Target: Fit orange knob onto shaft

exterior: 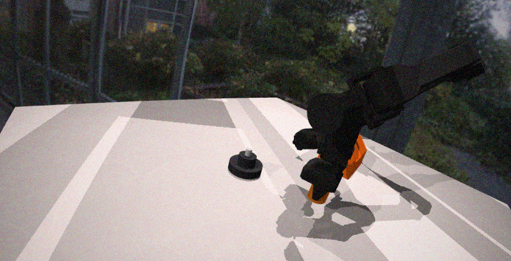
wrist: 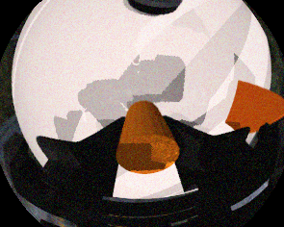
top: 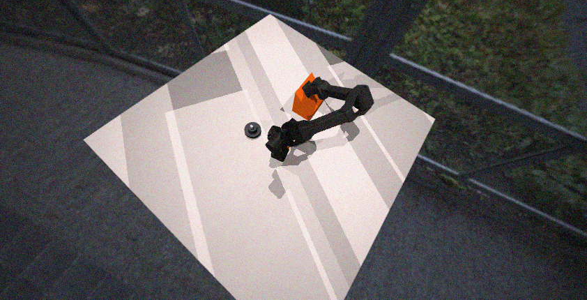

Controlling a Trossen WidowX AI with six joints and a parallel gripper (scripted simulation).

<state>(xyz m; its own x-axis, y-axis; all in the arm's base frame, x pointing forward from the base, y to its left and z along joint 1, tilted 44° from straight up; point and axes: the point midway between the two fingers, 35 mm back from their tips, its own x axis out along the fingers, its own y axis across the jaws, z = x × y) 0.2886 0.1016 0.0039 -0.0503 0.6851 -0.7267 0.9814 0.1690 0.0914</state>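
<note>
Now: the pedestal 2 cm ahead of my gripper tip, 19 cm to the right of it and 1 cm below it. Round my gripper tip: orange knob: 4 cm above.
</note>
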